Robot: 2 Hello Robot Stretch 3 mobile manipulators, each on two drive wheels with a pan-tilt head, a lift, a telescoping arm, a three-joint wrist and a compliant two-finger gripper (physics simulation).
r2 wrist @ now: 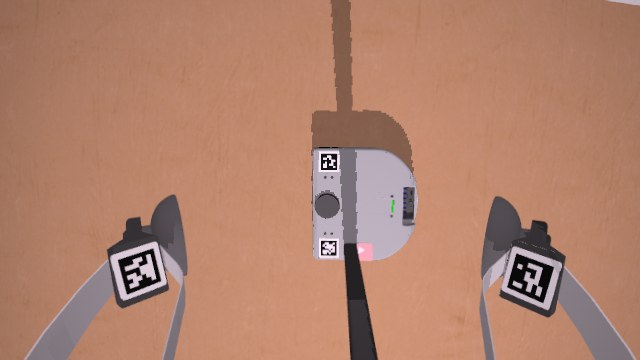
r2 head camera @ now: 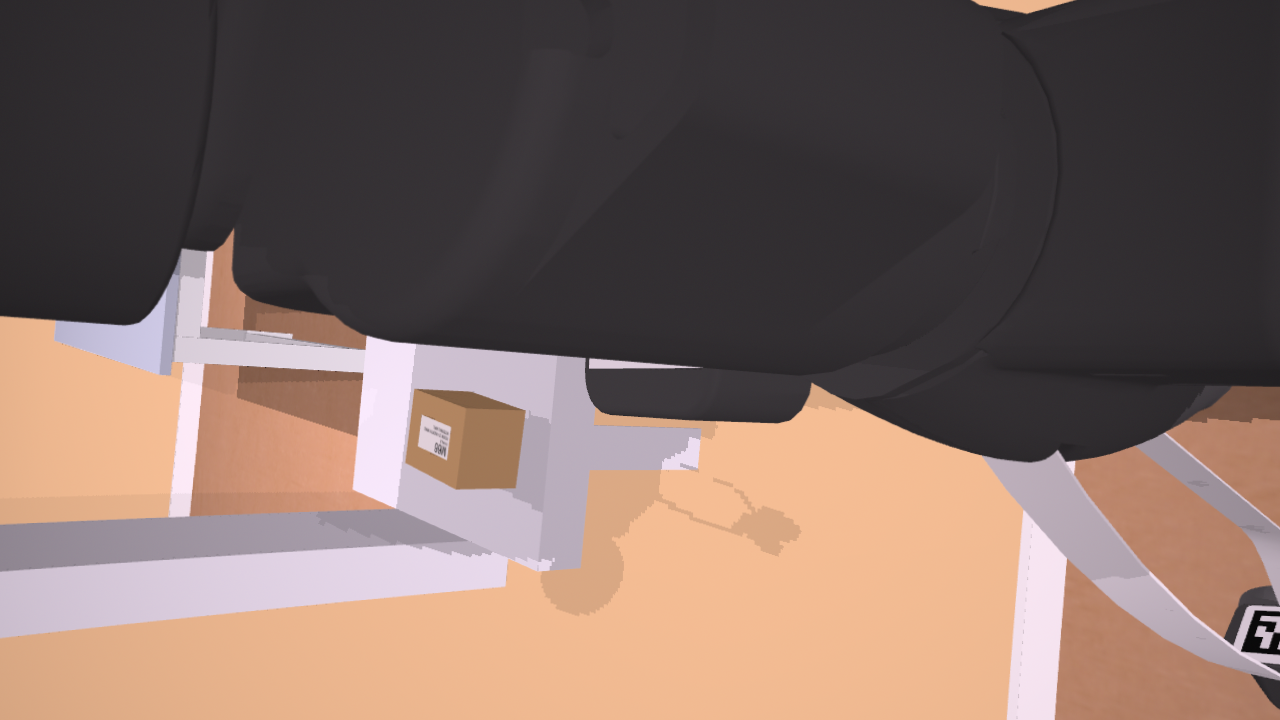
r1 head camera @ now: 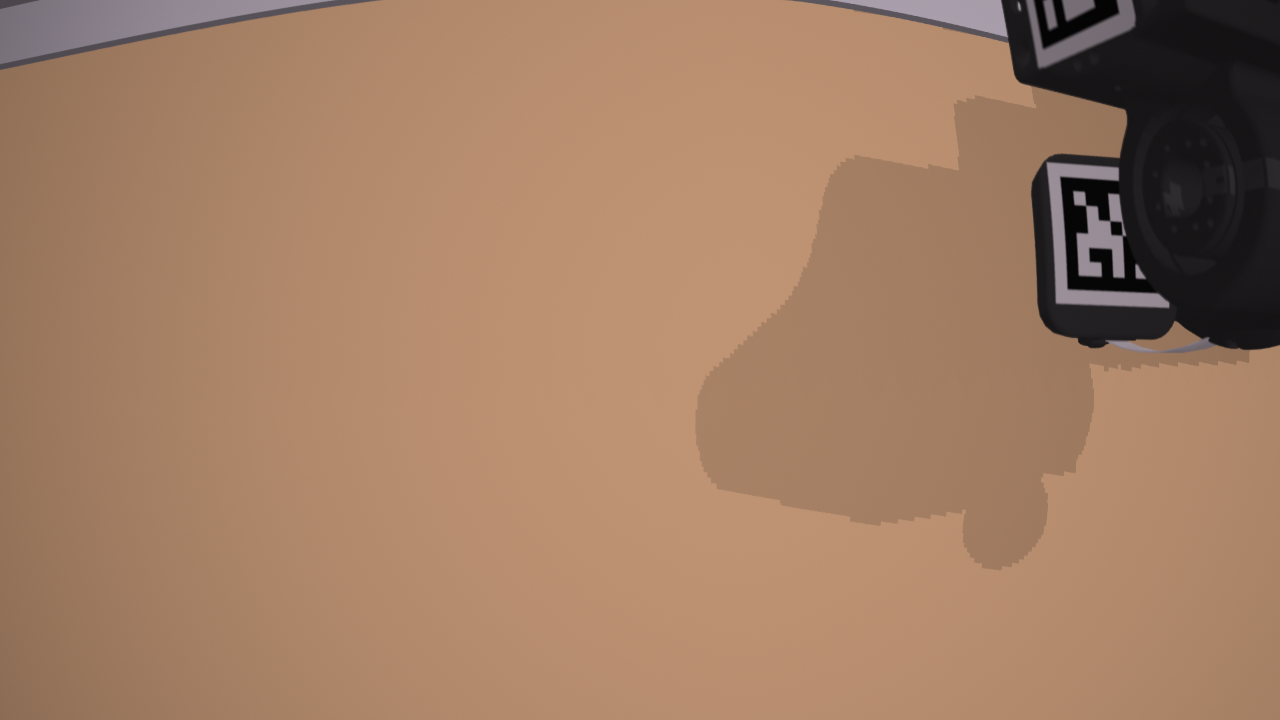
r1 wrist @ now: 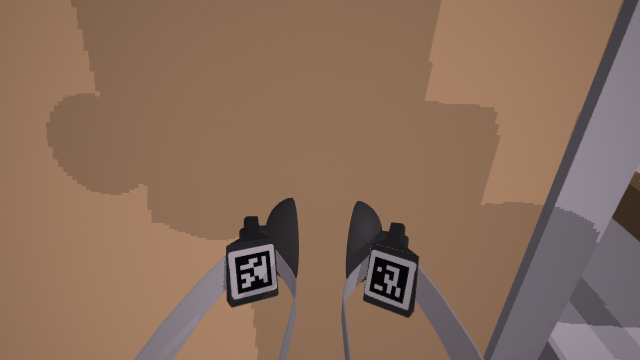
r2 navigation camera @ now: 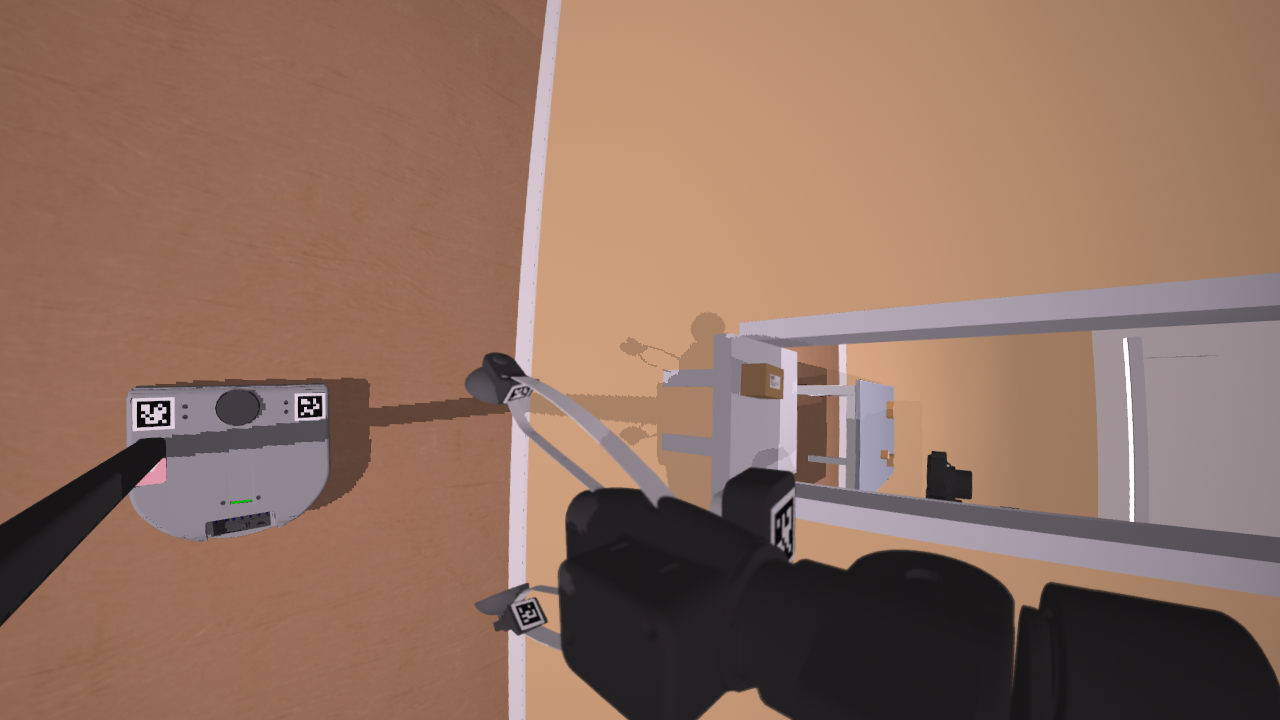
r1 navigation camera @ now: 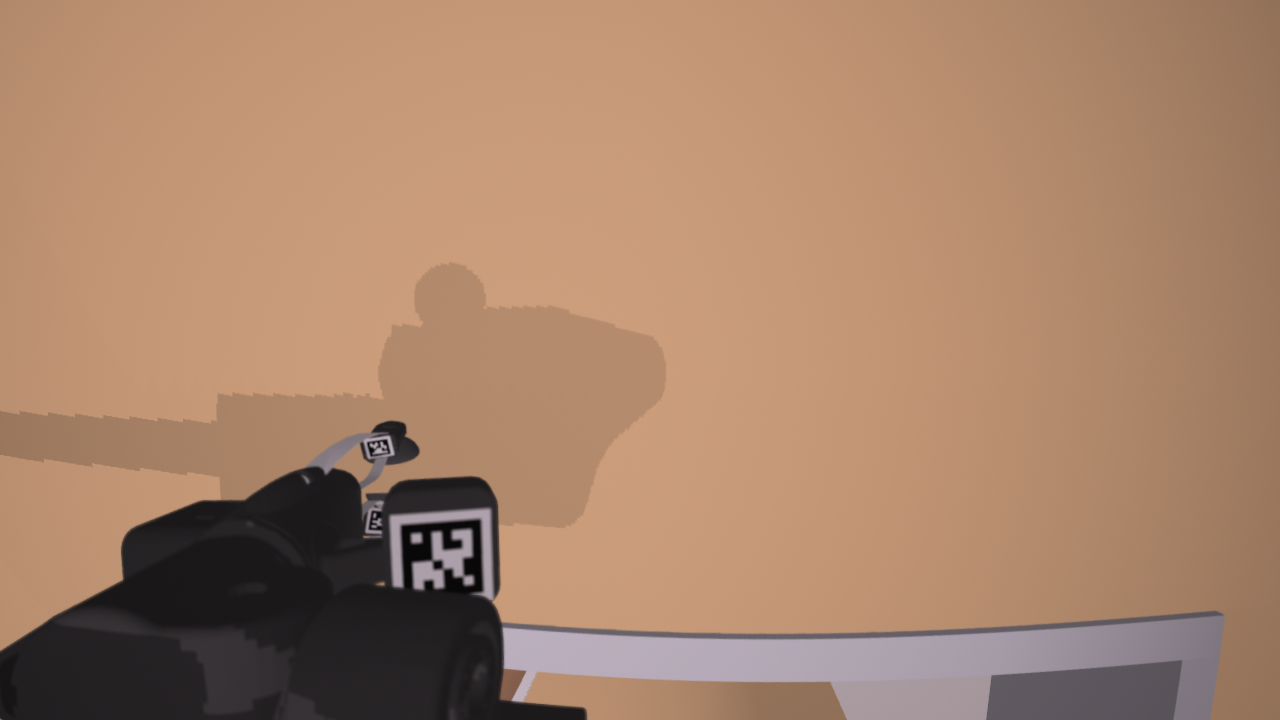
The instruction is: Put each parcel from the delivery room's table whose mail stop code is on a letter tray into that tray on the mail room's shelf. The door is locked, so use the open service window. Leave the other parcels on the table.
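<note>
A brown parcel [r2 head camera: 460, 438] [r2 navigation camera: 761, 380] with a white label stands on the white ledge [r2 head camera: 501, 523] [r2 navigation camera: 756, 438] at the service window; its code appears upside down in the r2 head view and is hard to read. My r1 gripper [r1 wrist: 322, 237] is partly open and empty, beside the window frame [r1 wrist: 565, 200] [r1 navigation camera: 850, 658]. My r2 gripper [r2 wrist: 334, 235] [r2 navigation camera: 498, 492] is wide open and empty, pointing down over the floor, away from the parcel. Small parcels [r2 navigation camera: 889, 410] [r2 navigation camera: 886, 458] lie on the blue table [r2 navigation camera: 863, 420] beyond the window. The letter trays do not show.
The r2 wheeled base [r2 navigation camera: 237, 465] [r2 wrist: 375, 190] stands on the brown floor below the r2 gripper, with its black mast [r2 wrist: 352, 280] rising from it. Part of r1 [r2 navigation camera: 947, 479] shows through the window. The r2 arm [r2 head camera: 671, 197] covers much of its head view.
</note>
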